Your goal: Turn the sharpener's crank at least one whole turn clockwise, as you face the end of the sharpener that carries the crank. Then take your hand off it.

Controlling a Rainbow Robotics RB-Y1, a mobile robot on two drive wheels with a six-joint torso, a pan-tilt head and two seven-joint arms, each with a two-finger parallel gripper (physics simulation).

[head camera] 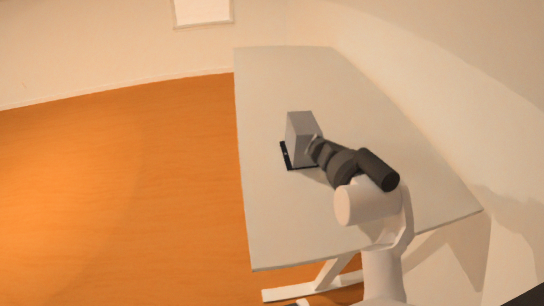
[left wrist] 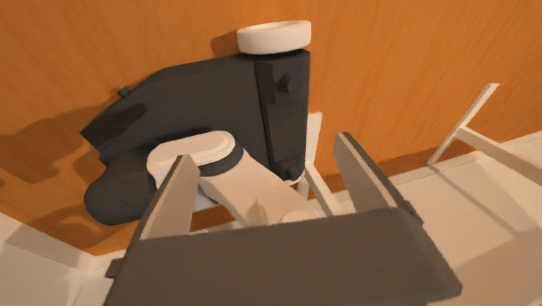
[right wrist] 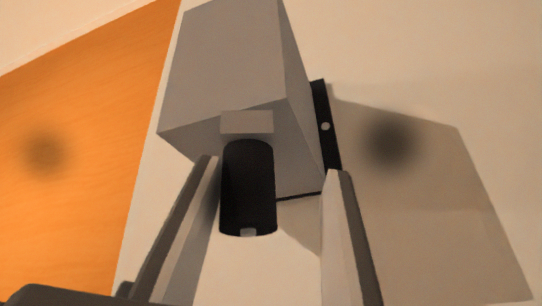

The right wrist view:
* right gripper: 272, 178
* black crank handle: 248, 199
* white desk: 430, 111
